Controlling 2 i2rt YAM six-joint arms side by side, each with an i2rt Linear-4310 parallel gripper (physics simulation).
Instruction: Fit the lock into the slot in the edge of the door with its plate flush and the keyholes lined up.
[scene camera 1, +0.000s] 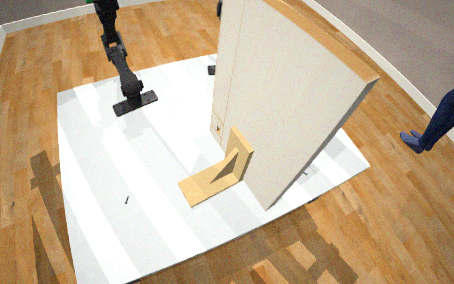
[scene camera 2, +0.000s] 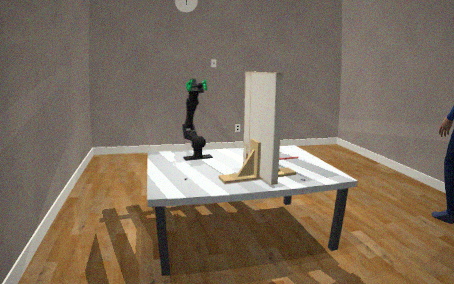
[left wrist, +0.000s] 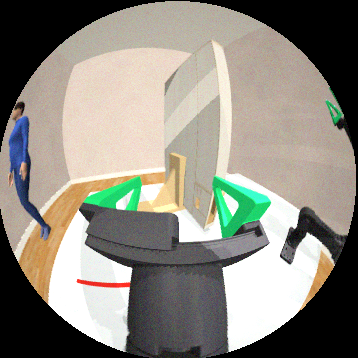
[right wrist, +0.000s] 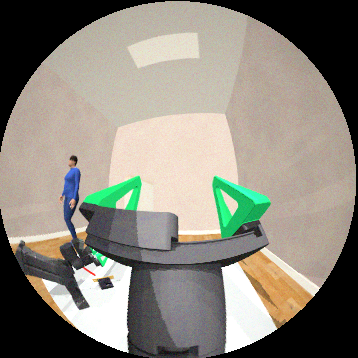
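Note:
The pale door stands upright in wooden brackets. Its keyhole shows low on the face, and the slot is in the narrow edge close by. The lock, a dark body with a brass-coloured plate, lies on the table in the right wrist view, away from both grippers. My left gripper is open and empty, facing the door from a distance. My right gripper is open and empty, raised high above the table and pointing at the far wall.
A wooden bracket braces the door. A thin red object lies on the table. Small dark screws lie on either side of the door. A person in blue stands beyond the table.

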